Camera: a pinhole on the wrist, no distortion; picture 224 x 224 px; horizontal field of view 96.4 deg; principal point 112.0 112.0 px. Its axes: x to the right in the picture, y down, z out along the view. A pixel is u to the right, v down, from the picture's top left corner.
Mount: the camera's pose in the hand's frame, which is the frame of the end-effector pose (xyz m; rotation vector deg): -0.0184 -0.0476 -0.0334 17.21 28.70 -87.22
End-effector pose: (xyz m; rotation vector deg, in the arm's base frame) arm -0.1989 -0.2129 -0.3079 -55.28 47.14 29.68
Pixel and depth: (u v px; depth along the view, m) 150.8 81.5 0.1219
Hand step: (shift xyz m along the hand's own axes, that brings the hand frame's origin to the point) -0.0412 -0.1498 0.0533
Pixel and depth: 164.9 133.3 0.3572
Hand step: 0.0969 -0.3833 0.1739
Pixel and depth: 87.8 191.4 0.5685
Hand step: 0.5027 -0.1869 0.4709
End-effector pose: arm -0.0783 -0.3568 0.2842 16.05 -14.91 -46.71
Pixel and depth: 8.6 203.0 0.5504
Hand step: 0.5597 0.1997 0.6600
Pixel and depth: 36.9 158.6 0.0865
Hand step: 0.0338 -0.0316 0.0682
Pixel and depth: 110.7 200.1 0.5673
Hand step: 0.5474 -0.2978 0.4005
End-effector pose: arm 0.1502 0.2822 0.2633 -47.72 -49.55 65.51
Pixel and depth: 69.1 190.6 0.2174
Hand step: 0.1801 -0.0656 0.1795
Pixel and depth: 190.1 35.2 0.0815
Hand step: -0.0718 -0.1453 0.0134
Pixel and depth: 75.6 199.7 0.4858
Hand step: 0.4682 -0.1134 0.4216
